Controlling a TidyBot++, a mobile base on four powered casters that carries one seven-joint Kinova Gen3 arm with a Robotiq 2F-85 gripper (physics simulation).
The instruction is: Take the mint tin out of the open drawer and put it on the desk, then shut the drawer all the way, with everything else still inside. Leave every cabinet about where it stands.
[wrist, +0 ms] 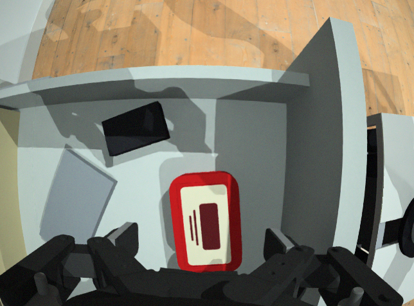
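Note:
The mint tin [209,225], red with a cream label and a dark red block, lies flat on the floor of the open drawer [317,135], right of the view's centre and low. My gripper [200,240] is open, one finger to the left of the tin and one to the right, with gaps on both sides. The gripper body hides what lies below the tin's near end. How high the fingertips are above the tin is hard to tell.
A black box [136,130] and a flat grey-blue item [77,195] also lie in the drawer. A tall pale panel bounds it at right. Beyond that stands another grey unit [397,145] with dark contents. Wooden floor [200,35] shows beyond the drawer's far wall.

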